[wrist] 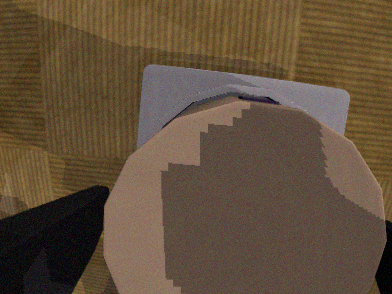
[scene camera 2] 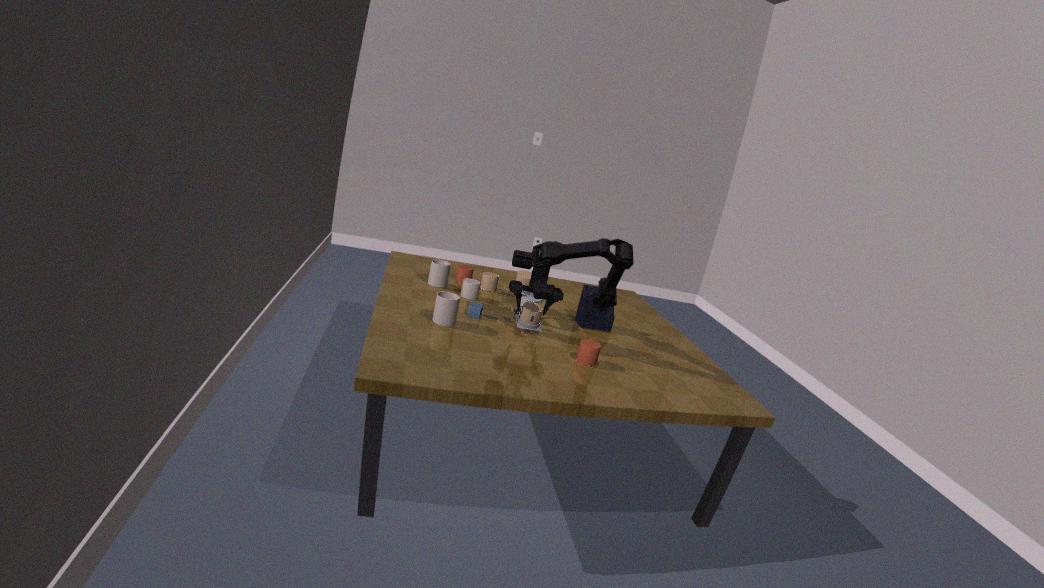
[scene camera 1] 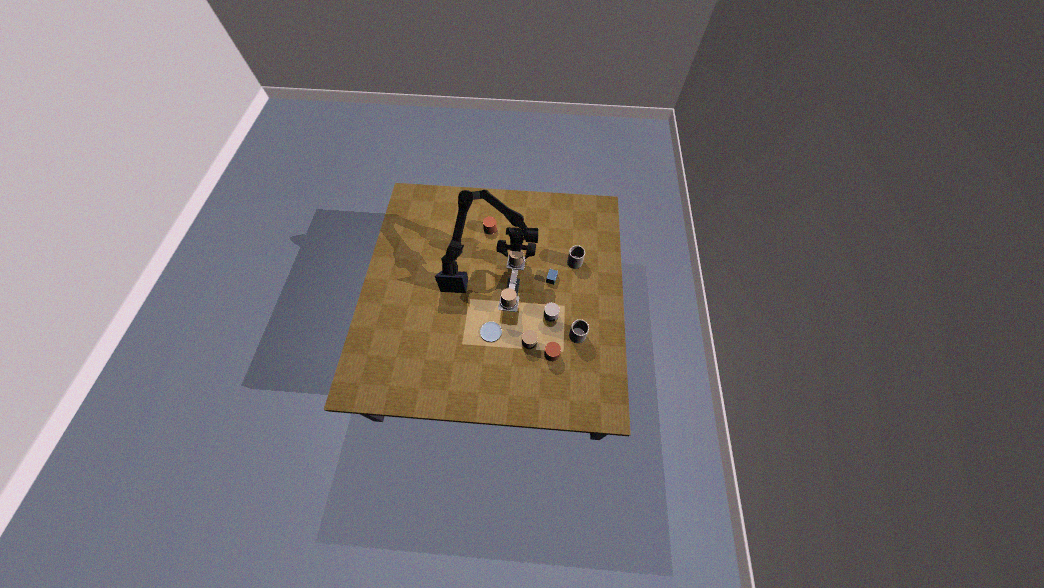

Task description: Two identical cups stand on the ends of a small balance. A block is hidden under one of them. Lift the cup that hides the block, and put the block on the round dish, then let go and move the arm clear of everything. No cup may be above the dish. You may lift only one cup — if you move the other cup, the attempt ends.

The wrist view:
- my gripper: 243,218
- tan cup: 238,188
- small balance: 167,92
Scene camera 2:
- my gripper: 530,312
